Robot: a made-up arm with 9 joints. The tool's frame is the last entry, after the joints.
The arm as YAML. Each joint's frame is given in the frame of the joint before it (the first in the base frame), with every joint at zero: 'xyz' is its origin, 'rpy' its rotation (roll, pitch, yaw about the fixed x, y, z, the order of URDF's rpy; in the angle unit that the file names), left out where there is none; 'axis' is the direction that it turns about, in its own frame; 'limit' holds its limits. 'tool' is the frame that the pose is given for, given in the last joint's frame.
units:
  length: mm
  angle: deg
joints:
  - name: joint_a
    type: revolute
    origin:
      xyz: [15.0, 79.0, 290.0]
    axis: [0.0, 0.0, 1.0]
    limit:
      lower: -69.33
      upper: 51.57
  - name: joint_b
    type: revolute
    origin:
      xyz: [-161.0, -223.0, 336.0]
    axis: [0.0, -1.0, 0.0]
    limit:
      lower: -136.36
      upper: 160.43
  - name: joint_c
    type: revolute
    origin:
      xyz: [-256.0, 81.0, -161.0]
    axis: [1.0, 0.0, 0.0]
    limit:
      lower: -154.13
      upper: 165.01
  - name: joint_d
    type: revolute
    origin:
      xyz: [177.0, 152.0, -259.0]
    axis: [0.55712, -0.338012, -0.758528]
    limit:
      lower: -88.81
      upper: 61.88
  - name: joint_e
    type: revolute
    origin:
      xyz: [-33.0, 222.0, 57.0]
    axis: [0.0, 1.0, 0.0]
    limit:
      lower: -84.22
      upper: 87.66
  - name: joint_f
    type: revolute
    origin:
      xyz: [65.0, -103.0, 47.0]
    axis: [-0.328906, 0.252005, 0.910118]
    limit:
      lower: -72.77
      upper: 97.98
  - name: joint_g
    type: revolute
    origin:
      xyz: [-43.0, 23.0, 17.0]
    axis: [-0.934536, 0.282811, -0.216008]
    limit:
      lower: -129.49
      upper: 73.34
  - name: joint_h
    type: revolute
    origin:
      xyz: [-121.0, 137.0, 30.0]
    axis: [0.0, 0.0, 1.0]
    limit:
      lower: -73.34
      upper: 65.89
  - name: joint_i
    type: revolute
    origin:
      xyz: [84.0, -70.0, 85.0]
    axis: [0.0, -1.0, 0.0]
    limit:
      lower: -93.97
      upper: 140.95
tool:
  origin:
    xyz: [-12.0, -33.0, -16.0]
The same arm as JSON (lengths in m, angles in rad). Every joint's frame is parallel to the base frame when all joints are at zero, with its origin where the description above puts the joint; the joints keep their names.
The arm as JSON. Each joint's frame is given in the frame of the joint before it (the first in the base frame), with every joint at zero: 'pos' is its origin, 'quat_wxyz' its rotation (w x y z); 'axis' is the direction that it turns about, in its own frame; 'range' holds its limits. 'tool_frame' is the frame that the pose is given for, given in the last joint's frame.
{"length_unit": "m", "angle_unit": "rad", "joints": [{"joint": "joint_a", "pos": [0.015, 0.079, 0.29], "quat_wxyz": [1.0, 0.0, 0.0, 0.0], "axis": [0.0, 0.0, 1.0], "range": [-1.21, 0.9001]}, {"joint": "joint_b", "pos": [-0.161, -0.223, 0.336], "quat_wxyz": [1.0, 0.0, 0.0, 0.0], "axis": [0.0, -1.0, 0.0], "range": [-2.3799, 2.8]}, {"joint": "joint_c", "pos": [-0.256, 0.081, -0.161], "quat_wxyz": [1.0, 0.0, 0.0, 0.0], "axis": [1.0, 0.0, 0.0], "range": [-2.6901, 2.88]}, {"joint": "joint_d", "pos": [0.177, 0.152, -0.259], "quat_wxyz": [1.0, 0.0, 0.0, 0.0], "axis": [0.55712, -0.338012, -0.758528], "range": [-1.55, 1.08]}, {"joint": "joint_e", "pos": [-0.033, 0.222, 0.057], "quat_wxyz": [1.0, 0.0, 0.0, 0.0], "axis": [0.0, 1.0, 0.0], "range": [-1.4699, 1.53]}, {"joint": "joint_f", "pos": [0.065, -0.103, 0.047], "quat_wxyz": [1.0, 0.0, 0.0, 0.0], "axis": [-0.328906, 0.252005, 0.910118], "range": [-1.2701, 1.7101]}, {"joint": "joint_g", "pos": [-0.043, 0.023, 0.017], "quat_wxyz": [1.0, 0.0, 0.0, 0.0], "axis": [-0.934536, 0.282811, -0.216008], "range": [-2.26, 1.28]}, {"joint": "joint_h", "pos": [-0.121, 0.137, 0.03], "quat_wxyz": [1.0, 0.0, 0.0, 0.0], "axis": [0.0, 0.0, 1.0], "range": [-1.28, 1.15]}, {"joint": "joint_i", "pos": [0.084, -0.07, 0.085], "quat_wxyz": [1.0, 0.0, 0.0, 0.0], "axis": [0.0, -1.0, 0.0], "range": [-1.6401, 2.46]}], "tool_frame": {"pos": [-0.012, -0.033, -0.016], "quat_wxyz": [1.0, 0.0, 0.0, 0.0]}}
